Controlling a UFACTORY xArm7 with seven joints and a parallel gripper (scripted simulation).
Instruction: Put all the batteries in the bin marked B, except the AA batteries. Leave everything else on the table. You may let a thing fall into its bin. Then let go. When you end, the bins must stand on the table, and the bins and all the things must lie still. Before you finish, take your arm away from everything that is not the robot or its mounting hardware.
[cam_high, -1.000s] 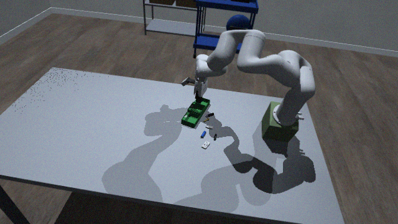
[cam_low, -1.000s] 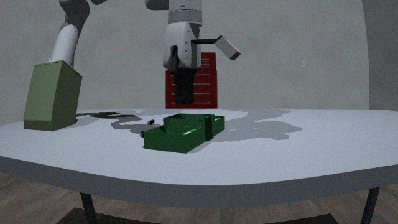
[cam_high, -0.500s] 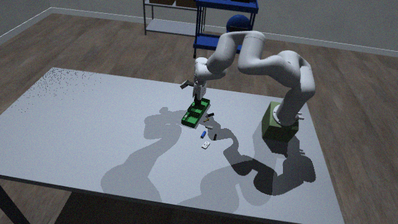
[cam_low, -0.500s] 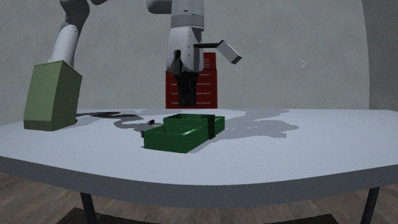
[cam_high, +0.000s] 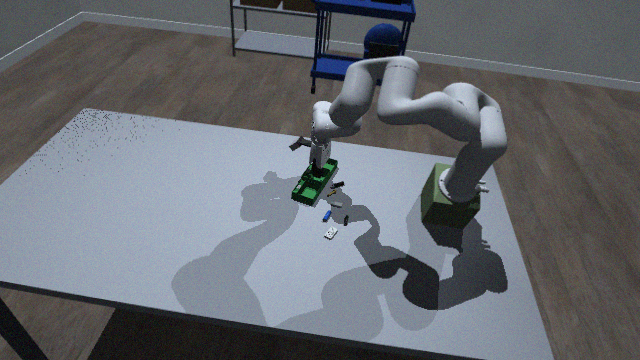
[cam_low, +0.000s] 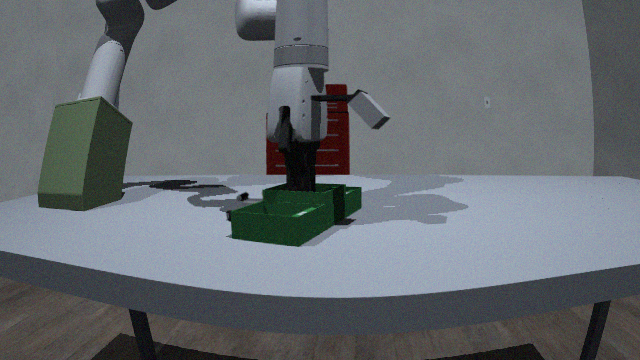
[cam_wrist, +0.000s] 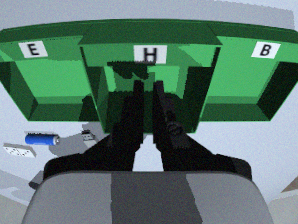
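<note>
Now: hand 1 cm short of the green bin tray and 3 cm above it. From my hand the other things lie so: yellow piece (7 cm behind, 4 cm to the left, 5 cm below); then white USB stick (9 cm behind, 10 cm to the left, 5 cm below); then blue battery (7 cm behind, 17 cm to the left, 5 cm below).
</note>
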